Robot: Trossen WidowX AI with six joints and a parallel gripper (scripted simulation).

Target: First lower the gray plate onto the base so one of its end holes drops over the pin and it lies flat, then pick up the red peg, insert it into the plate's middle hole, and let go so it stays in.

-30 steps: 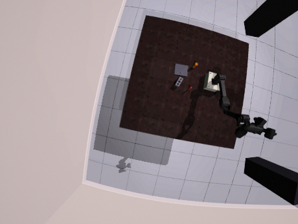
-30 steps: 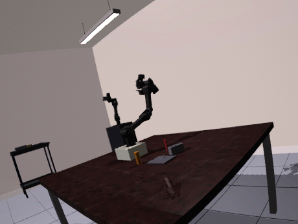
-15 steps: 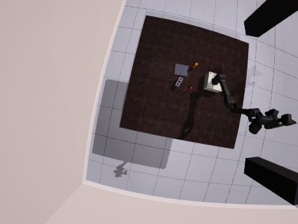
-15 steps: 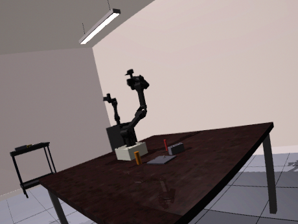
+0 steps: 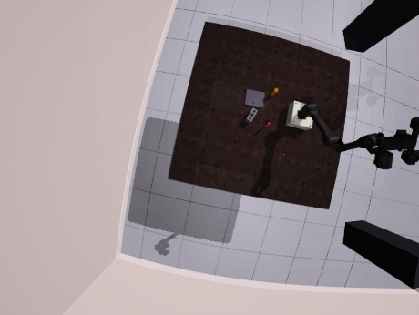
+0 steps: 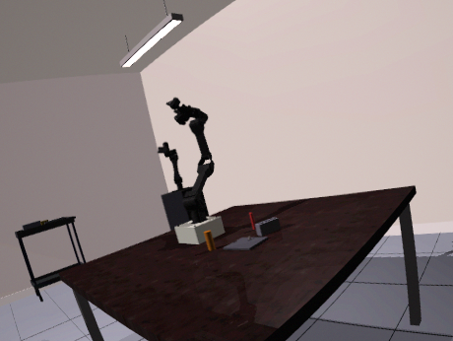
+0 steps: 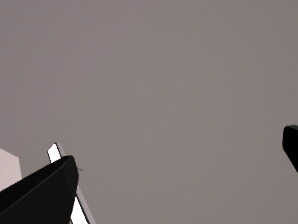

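Now: the gray plate 58 cm ahead of my gripper tip, 23 cm to the right of it and 68 cm below it. Round my gripper tip: red peg 47 cm ahead, 16 cm to the right, 68 cm below; orange cylinder 41 cm ahead, 41 cm to the right, 68 cm below; gray base 55 cm ahead, 35 cm to the right, 71 cm below.
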